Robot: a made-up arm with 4 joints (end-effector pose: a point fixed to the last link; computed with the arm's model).
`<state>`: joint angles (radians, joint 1 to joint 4).
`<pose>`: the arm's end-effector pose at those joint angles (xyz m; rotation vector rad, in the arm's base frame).
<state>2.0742 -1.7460 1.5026 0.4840</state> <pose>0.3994 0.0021 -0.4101 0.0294 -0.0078 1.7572</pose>
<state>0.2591 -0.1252 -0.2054 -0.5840</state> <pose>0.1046 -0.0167 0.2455 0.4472 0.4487 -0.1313</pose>
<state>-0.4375 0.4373 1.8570 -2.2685</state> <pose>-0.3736 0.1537 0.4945 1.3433 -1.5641 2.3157</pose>
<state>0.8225 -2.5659 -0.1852 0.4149</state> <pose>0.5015 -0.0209 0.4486 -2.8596 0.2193 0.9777</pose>
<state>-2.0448 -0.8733 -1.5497 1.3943</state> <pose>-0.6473 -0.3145 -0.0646 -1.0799 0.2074 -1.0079</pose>
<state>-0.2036 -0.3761 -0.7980 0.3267</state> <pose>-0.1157 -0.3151 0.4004 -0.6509 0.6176 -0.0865</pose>
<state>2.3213 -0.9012 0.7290 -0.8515</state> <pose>-0.0114 -0.0426 -0.2128 0.5652 1.7883 0.3049</pose>
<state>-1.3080 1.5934 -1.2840 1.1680</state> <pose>-0.0362 -0.1118 0.1956 -0.4999 -0.8642 1.2735</pose>
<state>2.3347 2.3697 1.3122 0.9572</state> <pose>0.0073 0.0598 -0.0892 -1.0055 1.6251 -2.0051</pose>
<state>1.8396 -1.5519 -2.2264 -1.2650</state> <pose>0.1081 -0.0358 0.0839 -2.1337 1.2520 -1.3973</pose>
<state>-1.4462 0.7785 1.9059 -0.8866</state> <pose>-0.5999 -0.0637 0.3845 -0.7968 2.3684 -0.8635</pose>
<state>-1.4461 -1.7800 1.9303 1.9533</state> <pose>-0.6727 -0.0644 -0.0366 0.8153 1.1382 0.9337</pose>
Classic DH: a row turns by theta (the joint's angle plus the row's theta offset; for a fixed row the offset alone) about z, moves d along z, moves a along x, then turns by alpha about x. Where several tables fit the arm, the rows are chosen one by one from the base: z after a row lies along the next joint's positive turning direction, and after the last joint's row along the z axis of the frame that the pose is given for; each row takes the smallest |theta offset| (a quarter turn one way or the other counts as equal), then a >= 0, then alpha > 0; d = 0 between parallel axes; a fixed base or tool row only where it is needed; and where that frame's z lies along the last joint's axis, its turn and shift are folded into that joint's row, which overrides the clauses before.
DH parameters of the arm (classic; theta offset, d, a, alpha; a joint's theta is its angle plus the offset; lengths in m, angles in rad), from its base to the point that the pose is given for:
base (fixed): 0 0.082 0 -1.5708
joint 1: -1.5708 -0.1078 0.3883 -1.5708
joint 2: 0 0.0661 0.0441 -1.5708
joint 3: 0 -0.0022 0.0793 -1.5708
joint 4: -1.5708 -0.0411 0.0764 -1.5708
tool (fixed): 1.5708 -0.3216 0 0

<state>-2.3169 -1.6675 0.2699 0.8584</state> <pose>-0.5840 -0.0950 -0.2873 -1.3354 -1.0154 -2.6396</pose>
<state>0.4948 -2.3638 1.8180 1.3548</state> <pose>0.2492 0.1704 0.5994 1.5007 2.2375 -1.6143</pose>
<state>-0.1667 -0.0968 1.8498 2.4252</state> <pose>-0.3624 -0.2603 0.4106 -1.4604 -0.9446 -2.2288</pose>
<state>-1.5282 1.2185 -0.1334 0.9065</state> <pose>-0.0974 -0.1922 0.1853 0.1575 -1.4478 0.3282</pose>
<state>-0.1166 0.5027 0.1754 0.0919</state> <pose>0.1253 -0.1121 0.2795 0.4130 -0.2838 -0.0278</pose>
